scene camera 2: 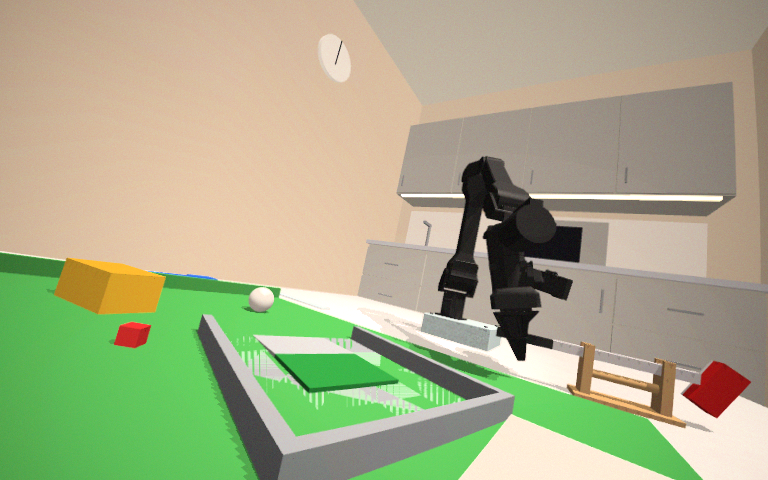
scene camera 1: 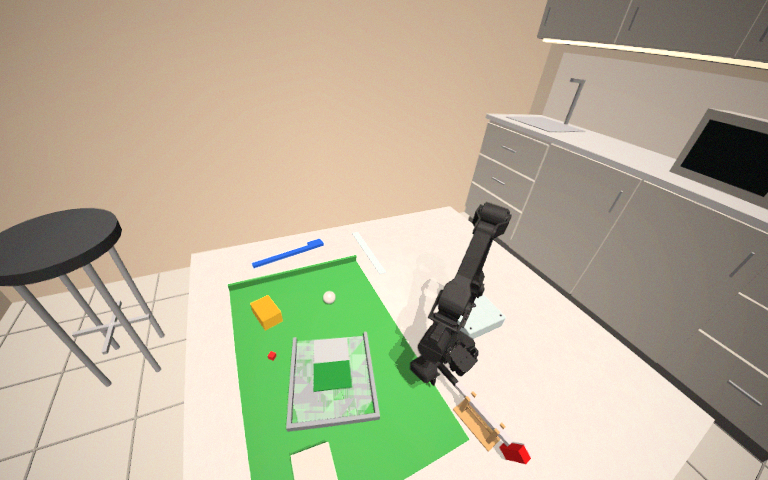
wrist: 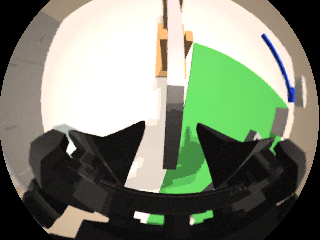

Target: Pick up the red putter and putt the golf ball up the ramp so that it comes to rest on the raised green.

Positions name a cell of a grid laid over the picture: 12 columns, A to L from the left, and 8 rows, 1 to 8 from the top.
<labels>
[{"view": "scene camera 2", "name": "my gripper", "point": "I6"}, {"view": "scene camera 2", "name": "orange block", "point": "B5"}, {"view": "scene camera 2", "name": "small red cube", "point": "C6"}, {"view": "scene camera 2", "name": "wooden rack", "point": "K7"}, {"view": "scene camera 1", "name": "my gripper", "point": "G7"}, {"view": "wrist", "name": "my gripper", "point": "G5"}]
</labels>
